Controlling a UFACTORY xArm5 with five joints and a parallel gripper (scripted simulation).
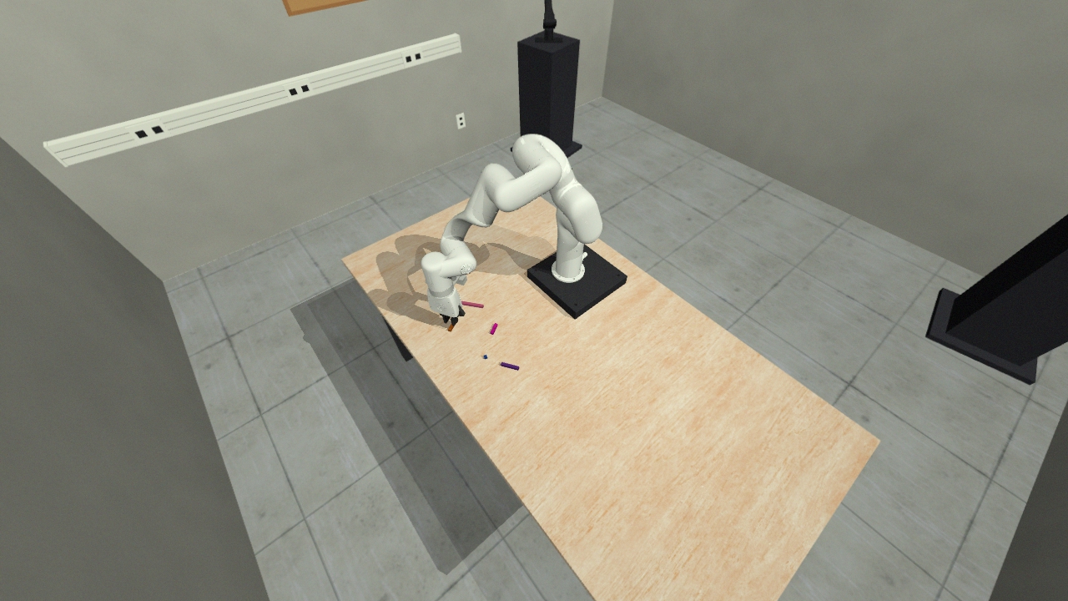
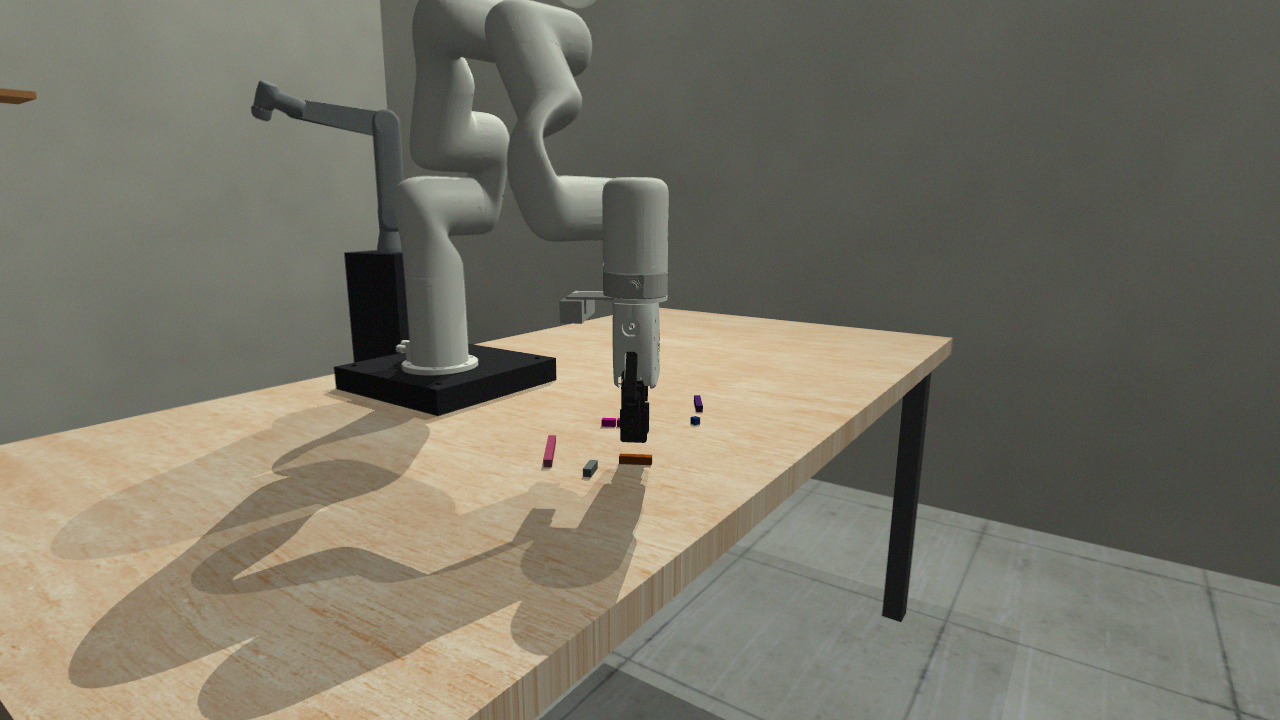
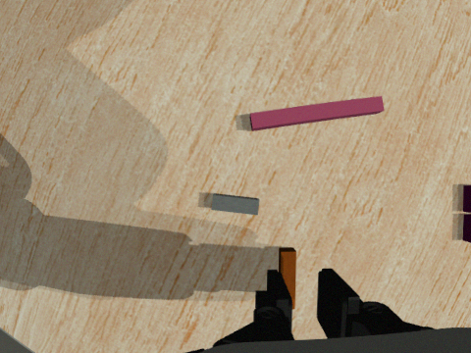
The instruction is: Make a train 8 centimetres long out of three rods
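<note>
Now: hand 5 cm above the orange rod. Round my hand: grey rod: 3 cm behind, 5 cm to the right, 5 cm below; then pink rod: 11 cm behind, 2 cm to the right, 5 cm below; then blue rod: 1 cm ahead, 18 cm to the left, 5 cm below.
</note>
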